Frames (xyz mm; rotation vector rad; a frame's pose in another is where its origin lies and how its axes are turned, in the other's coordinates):
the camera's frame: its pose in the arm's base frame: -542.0 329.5 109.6 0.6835 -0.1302 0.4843
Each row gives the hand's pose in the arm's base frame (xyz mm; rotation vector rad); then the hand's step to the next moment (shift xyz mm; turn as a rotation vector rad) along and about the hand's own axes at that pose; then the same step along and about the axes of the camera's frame.
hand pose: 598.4 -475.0 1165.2 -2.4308 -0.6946 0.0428
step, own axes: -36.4 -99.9 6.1 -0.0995 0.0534 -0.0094
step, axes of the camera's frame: -36.8 99.9 -1.3 -0.0963 -0.0529 0.0277
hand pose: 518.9 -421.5 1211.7 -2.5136 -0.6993 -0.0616
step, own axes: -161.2 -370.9 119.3 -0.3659 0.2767 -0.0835
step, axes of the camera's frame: -183.3 353.1 -139.8 -0.3463 -0.2686 0.1593
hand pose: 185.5 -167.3 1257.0 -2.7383 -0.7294 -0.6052
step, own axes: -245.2 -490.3 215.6 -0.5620 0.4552 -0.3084
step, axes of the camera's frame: -249.4 296.4 -443.8 -0.5610 -0.3598 0.4172
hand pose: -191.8 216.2 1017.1 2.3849 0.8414 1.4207
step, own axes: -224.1 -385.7 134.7 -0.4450 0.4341 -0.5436
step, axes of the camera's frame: -127.4 -62.5 -443.8 -0.6317 -0.1263 0.5167
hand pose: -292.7 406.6 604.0 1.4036 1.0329 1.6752
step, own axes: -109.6 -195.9 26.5 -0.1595 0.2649 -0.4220
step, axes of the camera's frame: -20.9 -156.4 -161.8 -0.4352 0.0546 0.2851
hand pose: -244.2 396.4 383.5 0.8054 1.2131 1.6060
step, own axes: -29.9 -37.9 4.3 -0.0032 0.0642 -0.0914
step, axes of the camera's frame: 3.7 -47.3 -10.1 -0.0929 0.0403 0.0472
